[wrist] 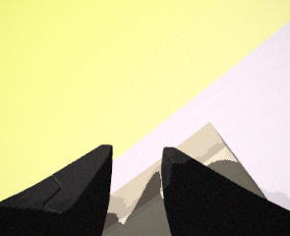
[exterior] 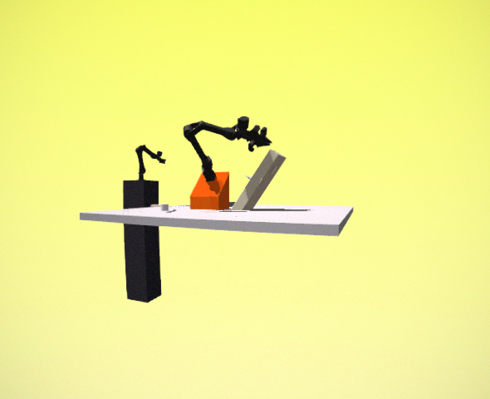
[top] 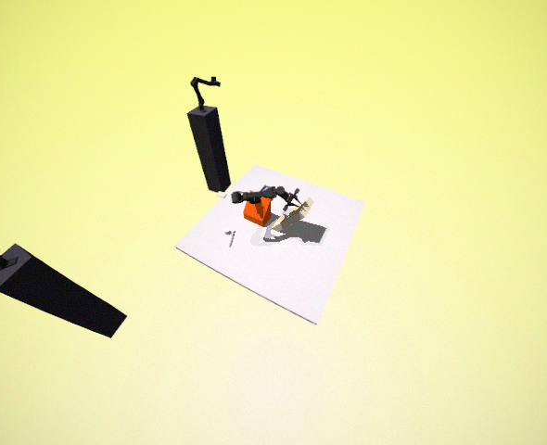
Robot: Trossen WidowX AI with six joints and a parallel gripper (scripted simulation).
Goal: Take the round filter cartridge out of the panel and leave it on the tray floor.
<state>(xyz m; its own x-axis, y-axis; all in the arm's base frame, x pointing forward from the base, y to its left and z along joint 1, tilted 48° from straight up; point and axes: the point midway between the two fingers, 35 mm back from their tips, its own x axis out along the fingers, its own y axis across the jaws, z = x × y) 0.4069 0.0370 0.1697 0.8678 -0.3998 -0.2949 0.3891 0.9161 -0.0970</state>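
Now: the white round filter cartridge 12 cm below my gripper tip, 7 cm to the left of it and 4 cm behind it. Round my gripper tip: beige service panel 20 cm below, 8 cm behind, 7 cm to the left; then grey square tray 45 cm behind, 39 cm to the left, 37 cm below.
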